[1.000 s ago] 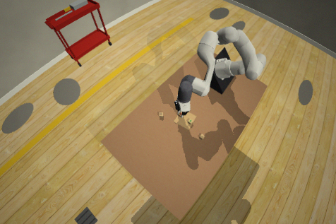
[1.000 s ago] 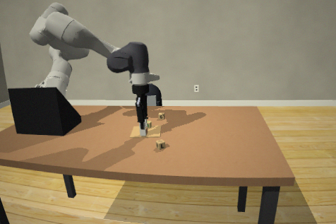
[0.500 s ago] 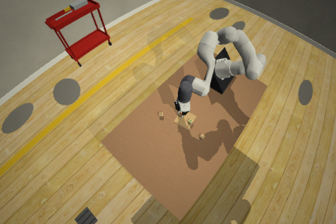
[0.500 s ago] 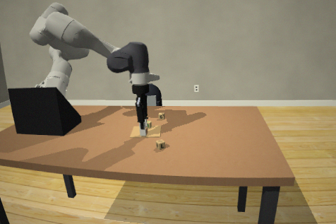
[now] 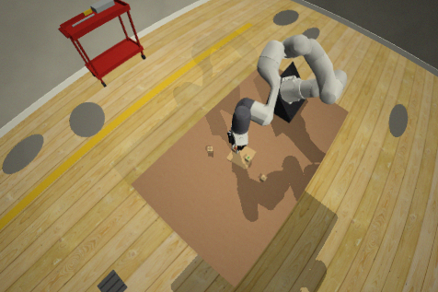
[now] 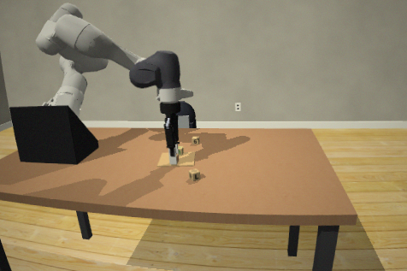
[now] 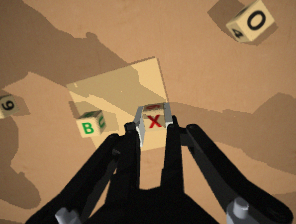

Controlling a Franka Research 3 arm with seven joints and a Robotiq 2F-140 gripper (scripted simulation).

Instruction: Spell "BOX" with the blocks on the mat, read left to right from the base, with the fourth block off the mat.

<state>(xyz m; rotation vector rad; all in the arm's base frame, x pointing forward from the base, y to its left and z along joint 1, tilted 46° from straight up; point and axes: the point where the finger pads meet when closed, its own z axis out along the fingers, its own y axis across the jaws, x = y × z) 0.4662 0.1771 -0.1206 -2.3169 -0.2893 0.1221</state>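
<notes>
Right now the tan mat is 50 mm to the left of my hand, 40 mm below it and 10 mm behind it. The rest, counted from my hand: O block 120 mm ahead, 110 mm to the right, 30 mm below.
</notes>
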